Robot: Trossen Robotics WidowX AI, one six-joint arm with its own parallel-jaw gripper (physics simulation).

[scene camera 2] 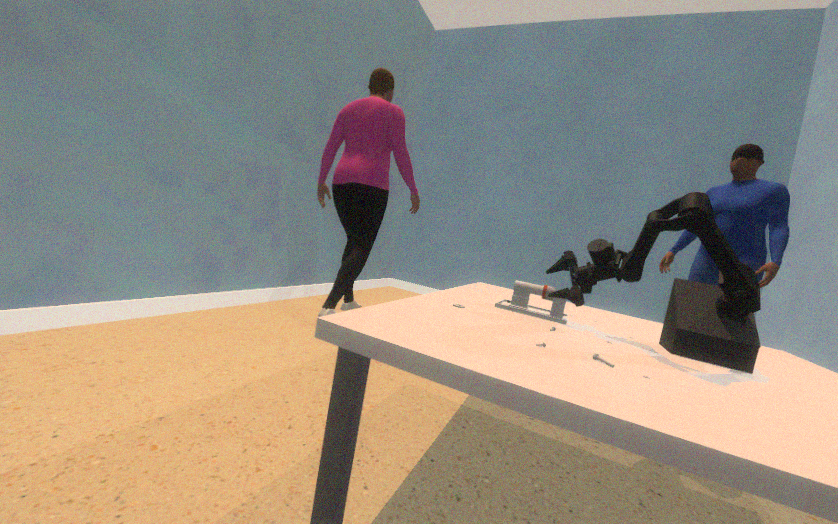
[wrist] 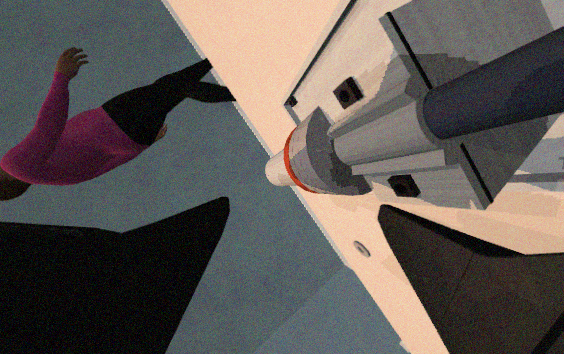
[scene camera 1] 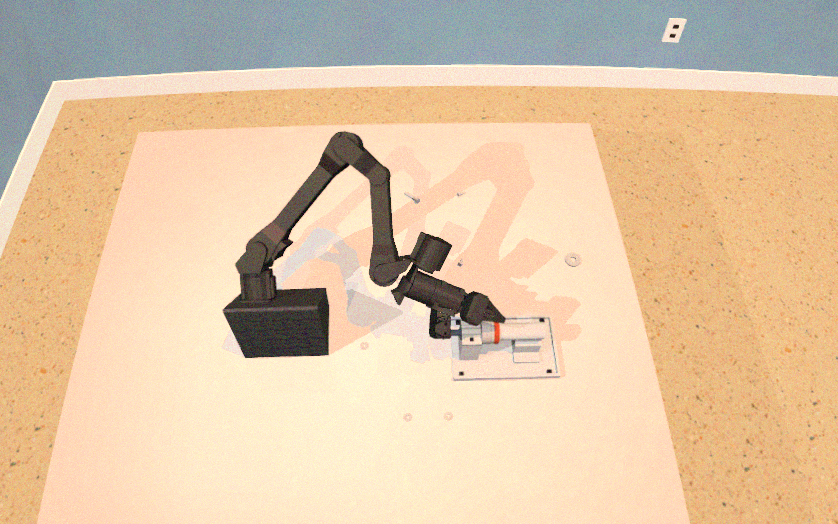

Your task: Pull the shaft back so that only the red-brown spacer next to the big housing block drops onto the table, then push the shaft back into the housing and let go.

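Places are measured from the arm's base along level axes (x right, y ahead, z up), in centimetres.
Pixels of known places: gripper, fingertip midpoint: (scene camera 2: 547, 283) (wrist: 303, 207) (scene camera 1: 495, 317); arm's base at its link origin: (scene camera 2: 730, 310) (scene camera 1: 258, 299).
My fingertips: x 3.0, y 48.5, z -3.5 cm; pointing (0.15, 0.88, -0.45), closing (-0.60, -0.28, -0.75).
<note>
Ahead of a thing's pixels: the offset from my fingertips to its middle. "spot": to the spot under its first point.
The shaft assembly stands on a white baseplate (scene camera 1: 516, 370) (scene camera 2: 521, 308) (wrist: 330, 75). A red-brown spacer ring {dz -3.1, dx +1.8, dy +0.3 cm} (scene camera 1: 496, 333) (scene camera 2: 545, 291) (wrist: 287, 158) sits on the shaft between a grey housing block (scene camera 1: 470, 339) (wrist: 386, 151) and a long white sleeve (scene camera 1: 523, 330) (scene camera 2: 527, 286) (wrist: 275, 172). The dark shaft end {spot: dz -2.4, dx +2.0, dy -7.2 cm} (wrist: 440, 112) sticks out of the block toward my wrist. My gripper (scene camera 1: 465, 323) (scene camera 2: 560, 282) (wrist: 303, 207) is open and empty. Its fingers stand on either side of the shaft end and the block.
A washer {dz -10.7, dx -21.3, dy +22.3 cm} (scene camera 1: 572, 259) (wrist: 361, 248) lies on the table behind the baseplate. Small screws {dz -10.5, dx -41.0, dy -16.2 cm} (scene camera 1: 412, 198) {dz -10.5, dx -20.9, dy -4.9 cm} (scene camera 1: 460, 262) and flat rings {dz -10.9, dx +17.2, dy -18.3 cm} (scene camera 1: 408, 417) are scattered around. The robot's black base (scene camera 1: 279, 322) is at the left. A person in pink (scene camera 2: 367, 156) walks beyond the table.
</note>
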